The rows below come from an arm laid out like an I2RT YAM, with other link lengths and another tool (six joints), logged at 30 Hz.
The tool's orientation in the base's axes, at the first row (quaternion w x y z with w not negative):
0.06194 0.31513 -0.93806 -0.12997
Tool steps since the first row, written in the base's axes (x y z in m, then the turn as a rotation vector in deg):
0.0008 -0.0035 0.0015 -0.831 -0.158 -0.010
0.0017 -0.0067 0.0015 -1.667 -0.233 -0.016
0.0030 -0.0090 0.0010 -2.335 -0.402 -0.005
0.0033 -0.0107 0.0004 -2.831 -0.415 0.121
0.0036 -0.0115 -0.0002 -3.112 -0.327 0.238
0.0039 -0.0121 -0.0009 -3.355 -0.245 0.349
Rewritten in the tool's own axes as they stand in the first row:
0.0015 -0.0027 -0.0023 0.755 0.354 0.142
0.0028 -0.0057 -0.0031 1.464 0.775 0.298
0.0031 -0.0084 -0.0034 2.097 1.033 0.385
0.0039 -0.0100 -0.0032 2.503 1.344 0.360
0.0041 -0.0110 -0.0029 2.677 1.606 0.321
0.0042 -0.0118 -0.0024 2.824 1.840 0.280

